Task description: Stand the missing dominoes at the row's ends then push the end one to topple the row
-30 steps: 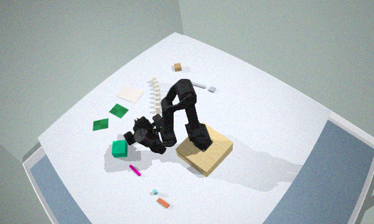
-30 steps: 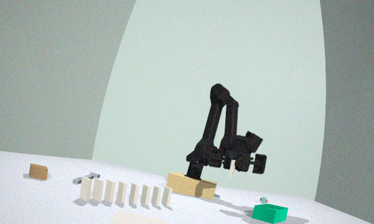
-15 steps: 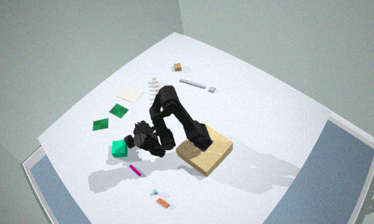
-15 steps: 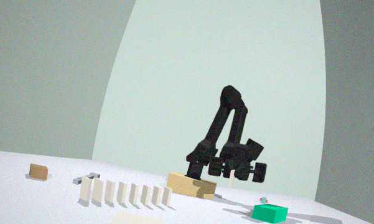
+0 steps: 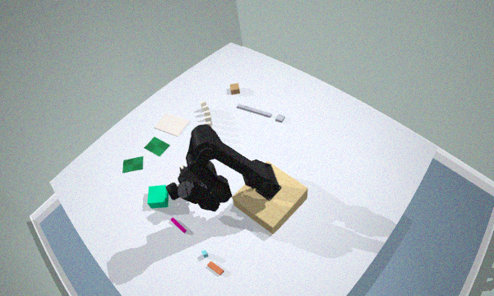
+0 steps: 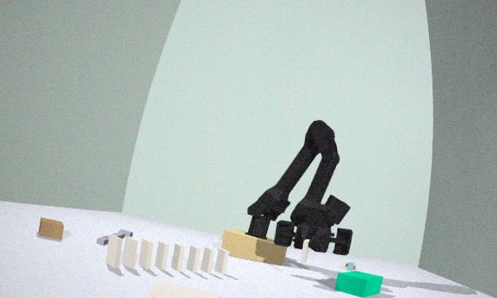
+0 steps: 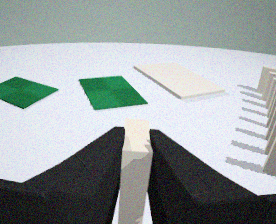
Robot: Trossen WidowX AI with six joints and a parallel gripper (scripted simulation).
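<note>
Right now the green block is 30 mm ahead of my gripper tip, 130 mm to the left of it and 70 mm below it. From my gripper tip the other things lie so: magenta stick 120 mm behind, 160 mm to the left, 80 mm below; then cream flat tile 290 mm ahead, 150 mm to the right, 90 mm below; then cyan cube 270 mm behind, 170 mm to the left, 80 mm below.
</note>
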